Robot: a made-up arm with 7 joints. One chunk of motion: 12 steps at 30 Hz.
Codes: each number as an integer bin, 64 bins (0 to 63) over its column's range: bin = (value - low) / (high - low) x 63, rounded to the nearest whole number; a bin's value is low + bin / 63 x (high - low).
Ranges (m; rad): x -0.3..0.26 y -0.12..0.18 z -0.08..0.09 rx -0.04..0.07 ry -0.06..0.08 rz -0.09..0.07
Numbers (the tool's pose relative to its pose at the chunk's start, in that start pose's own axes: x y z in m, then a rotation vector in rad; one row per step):
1: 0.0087 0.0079 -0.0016 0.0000 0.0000 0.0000
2: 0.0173 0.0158 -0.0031 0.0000 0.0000 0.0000
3: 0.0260 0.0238 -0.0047 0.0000 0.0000 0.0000
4: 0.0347 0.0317 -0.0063 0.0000 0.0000 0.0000
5: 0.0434 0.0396 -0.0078 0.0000 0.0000 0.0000
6: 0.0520 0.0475 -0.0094 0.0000 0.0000 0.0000
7: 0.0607 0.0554 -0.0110 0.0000 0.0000 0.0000
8: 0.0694 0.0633 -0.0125 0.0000 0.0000 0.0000
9: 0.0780 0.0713 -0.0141 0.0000 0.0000 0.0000
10: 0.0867 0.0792 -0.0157 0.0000 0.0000 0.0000
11: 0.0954 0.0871 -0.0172 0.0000 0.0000 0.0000
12: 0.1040 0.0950 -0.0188 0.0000 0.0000 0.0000
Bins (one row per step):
1: 35 27 29 23 27 35
2: 36 29 28 23 27 35
3: 37 30 28 23 27 35
4: 38 32 27 23 27 35
5: 39 34 27 23 27 35
6: 40 35 26 23 27 35
7: 41 37 26 23 27 35
8: 42 38 25 23 27 35
9: 43 40 24 23 27 35
10: 44 42 24 23 27 35
11: 44 43 23 23 27 35
12: 45 45 23 23 27 35

